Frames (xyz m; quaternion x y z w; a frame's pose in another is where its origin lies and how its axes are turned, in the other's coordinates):
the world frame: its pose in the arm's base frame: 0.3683 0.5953 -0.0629 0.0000 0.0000 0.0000 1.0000
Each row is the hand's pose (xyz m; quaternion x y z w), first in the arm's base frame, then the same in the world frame.
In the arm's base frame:
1: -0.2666 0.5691 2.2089 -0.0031 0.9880 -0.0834 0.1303
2: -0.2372 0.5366 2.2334 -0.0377 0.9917 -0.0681 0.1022
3: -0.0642 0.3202 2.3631 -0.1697 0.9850 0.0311 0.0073
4: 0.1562 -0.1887 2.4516 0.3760 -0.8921 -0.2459 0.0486
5: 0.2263 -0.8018 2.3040 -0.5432 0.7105 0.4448 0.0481
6: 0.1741 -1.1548 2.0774 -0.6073 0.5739 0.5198 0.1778
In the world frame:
1: -0.6349 -0.0262 2.2718 -0.0031 0.9880 -0.0834 0.1303
2: -0.6055 -0.0587 2.2963 -0.0377 0.9917 -0.0681 0.1022
3: -0.4325 -0.2751 2.4260 -0.1697 0.9850 0.0311 0.0073
4: -0.2121 -0.7840 2.5145 0.3760 -0.8921 -0.2459 0.0486
5: -0.1420 -1.3971 2.3669 -0.5432 0.7105 0.4448 0.0481
6: -0.1942 -1.7501 2.1403 -0.6073 0.5739 0.5198 0.1778

